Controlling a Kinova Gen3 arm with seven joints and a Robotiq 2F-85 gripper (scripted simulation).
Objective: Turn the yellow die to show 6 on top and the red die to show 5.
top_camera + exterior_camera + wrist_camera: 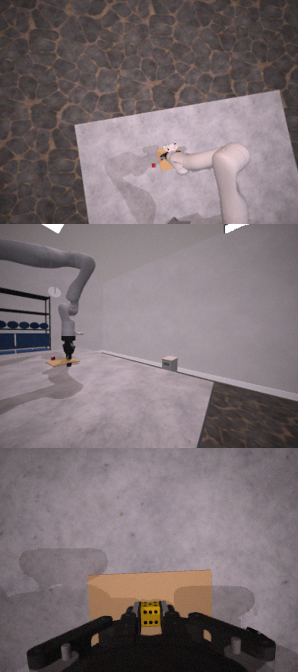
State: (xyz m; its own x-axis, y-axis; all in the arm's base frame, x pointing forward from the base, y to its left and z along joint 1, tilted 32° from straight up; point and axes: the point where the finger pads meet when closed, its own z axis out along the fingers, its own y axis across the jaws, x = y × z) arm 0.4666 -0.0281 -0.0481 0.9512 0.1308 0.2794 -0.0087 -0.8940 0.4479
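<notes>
Right now the yellow die is 10 mm below my hand. Also, from my hand: tan mat (30 mm behind, 30 mm below); then red die (50 mm behind, 110 mm to the left, 20 mm below); then black die (40 mm behind, 120 mm to the right, 20 mm below).
</notes>
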